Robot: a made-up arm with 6 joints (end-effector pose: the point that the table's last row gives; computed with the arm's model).
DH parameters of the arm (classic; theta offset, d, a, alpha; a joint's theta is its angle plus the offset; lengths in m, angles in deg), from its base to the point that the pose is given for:
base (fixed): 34.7 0 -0.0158 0
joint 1: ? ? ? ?
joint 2: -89.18 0 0.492 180
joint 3: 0.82 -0.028 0.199 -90
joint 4: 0 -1.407 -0.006 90
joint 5: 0 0.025 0.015 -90
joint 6: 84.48 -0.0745 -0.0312 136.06
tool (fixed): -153.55 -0.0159 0 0
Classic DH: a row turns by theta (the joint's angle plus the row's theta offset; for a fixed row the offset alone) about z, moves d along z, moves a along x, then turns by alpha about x.
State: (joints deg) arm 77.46 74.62 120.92 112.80 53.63 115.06
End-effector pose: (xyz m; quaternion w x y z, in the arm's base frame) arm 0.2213 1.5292 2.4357 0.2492 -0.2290 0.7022 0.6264
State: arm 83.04 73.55 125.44 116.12 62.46 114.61
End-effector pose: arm 0.0571 1.4225 2.5082 0.2522 -0.3232 0.6630 0.6264
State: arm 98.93 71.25 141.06 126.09 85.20 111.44
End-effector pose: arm -0.2618 0.9747 2.6579 0.2803 -0.5101 0.5356 0.6118
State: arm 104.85 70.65 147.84 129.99 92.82 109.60
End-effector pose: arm -0.3110 0.7720 2.6817 0.2964 -0.5489 0.4927 0.6067
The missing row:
joint 1: -34.7 1.162 0.245 -90
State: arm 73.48 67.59 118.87 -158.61 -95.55 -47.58
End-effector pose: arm 0.2963 1.3328 2.5788 0.2381 0.4301 -0.1524 -0.8574
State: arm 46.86 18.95 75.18 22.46 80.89 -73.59
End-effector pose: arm 0.6462 0.7382 2.9598 0.7108 0.2902 -0.4024 0.4986
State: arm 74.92 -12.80 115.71 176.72 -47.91 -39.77
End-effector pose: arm -0.3238 -0.9186 2.6043 0.2701 0.4542 0.1905 -0.8273
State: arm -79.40 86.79 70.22 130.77 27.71 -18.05
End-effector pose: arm 0.4643 -2.1643 0.9804 0.1907 -0.7724 0.3640 -0.4844
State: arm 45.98 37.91 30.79 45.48 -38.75 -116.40
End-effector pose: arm 1.3919 1.4348 1.5279 0.6211 0.0833 0.7494 -0.2137
